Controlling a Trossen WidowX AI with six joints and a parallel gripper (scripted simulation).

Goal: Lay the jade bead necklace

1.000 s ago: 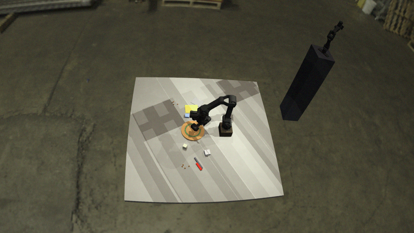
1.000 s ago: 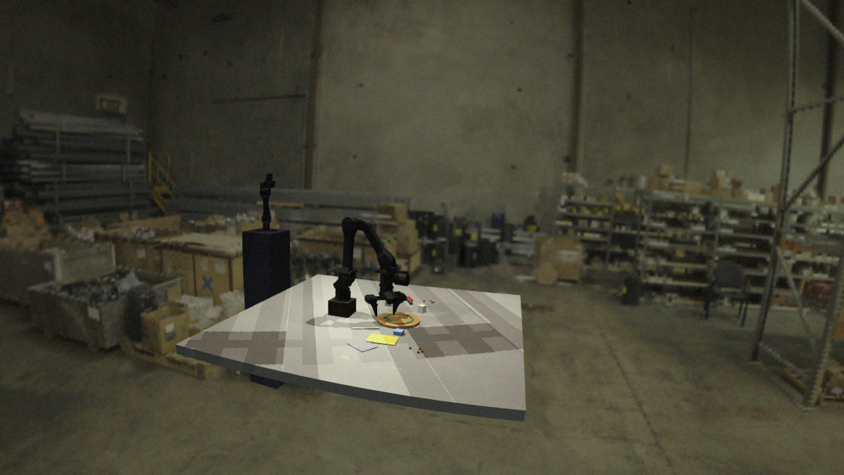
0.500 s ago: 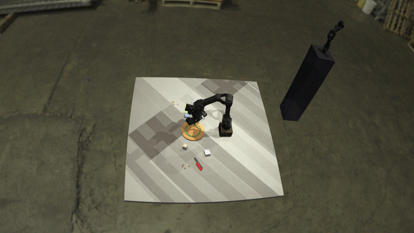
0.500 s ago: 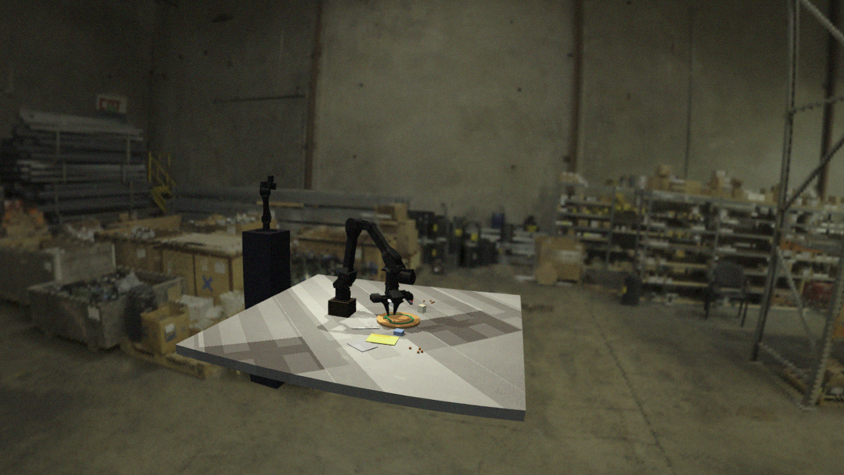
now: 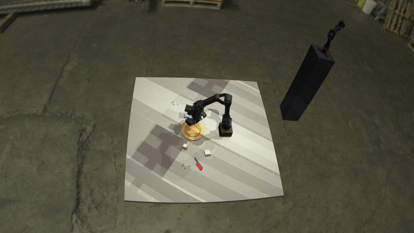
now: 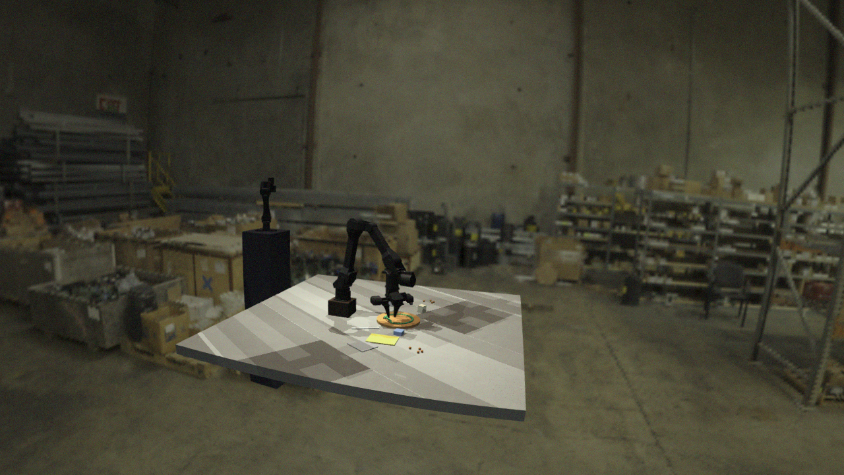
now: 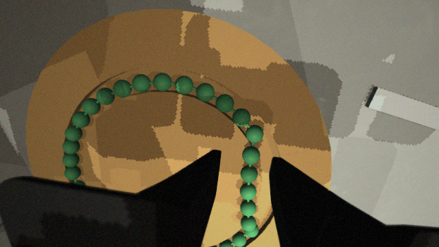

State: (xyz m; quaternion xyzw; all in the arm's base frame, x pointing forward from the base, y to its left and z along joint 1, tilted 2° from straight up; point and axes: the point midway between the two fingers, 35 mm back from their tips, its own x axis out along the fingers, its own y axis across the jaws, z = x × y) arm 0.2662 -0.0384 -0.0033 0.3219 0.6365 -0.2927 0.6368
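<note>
Right now my gripper tip is 70 mm short of the blue block, 100 mm to the left of it and 20 mm above it. Round my gripper tip: yellow pad: 30 mm ahead, 180 mm to the right, 30 mm below; then white strip: 90 mm behind, 100 mm to the right, 30 mm below; then cream cube: 80 mm ahead, 230 mm to the left, 20 mm below.
</note>
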